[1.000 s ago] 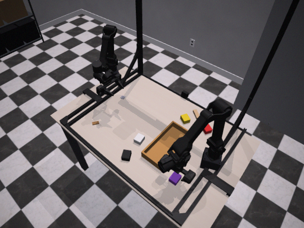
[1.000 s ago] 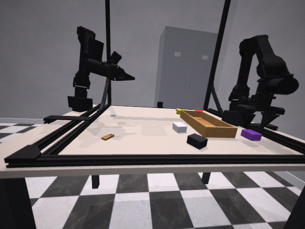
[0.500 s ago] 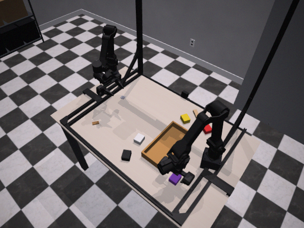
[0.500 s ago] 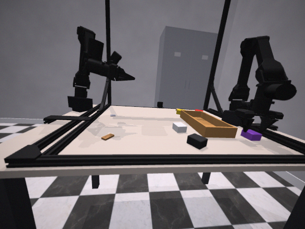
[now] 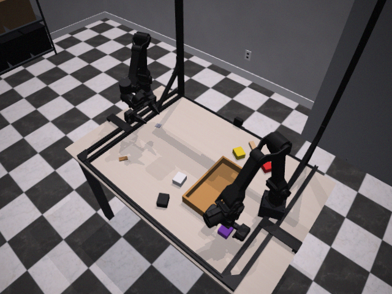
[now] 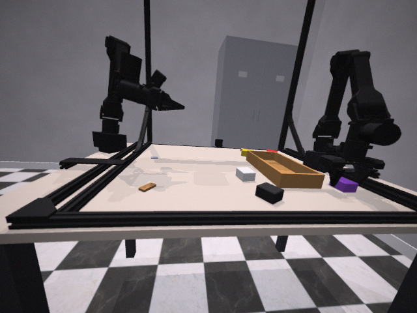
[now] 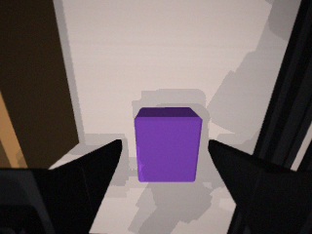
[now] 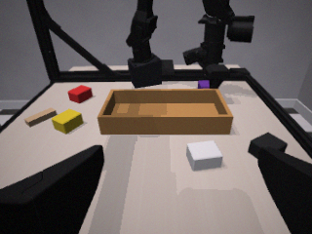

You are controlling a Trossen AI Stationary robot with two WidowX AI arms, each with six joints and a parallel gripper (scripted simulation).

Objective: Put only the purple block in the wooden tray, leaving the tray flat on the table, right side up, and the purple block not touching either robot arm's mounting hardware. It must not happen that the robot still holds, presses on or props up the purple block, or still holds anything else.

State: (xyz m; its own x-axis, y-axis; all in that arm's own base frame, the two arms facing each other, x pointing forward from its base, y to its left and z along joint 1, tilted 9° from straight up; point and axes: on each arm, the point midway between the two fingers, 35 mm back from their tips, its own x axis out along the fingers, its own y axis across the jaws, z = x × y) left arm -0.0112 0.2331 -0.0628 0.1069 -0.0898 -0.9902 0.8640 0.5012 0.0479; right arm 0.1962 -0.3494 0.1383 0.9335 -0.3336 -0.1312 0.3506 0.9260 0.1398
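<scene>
Now: left hand 120 mm past the wooden tray, 180 mm to the left of it and 30 mm above it. Also, from my left hand: white block (20 mm behind, 330 mm to the right, 30 mm below); purple block (30 mm below); black block (110 mm ahead, 290 mm to the right, 30 mm below).
</scene>
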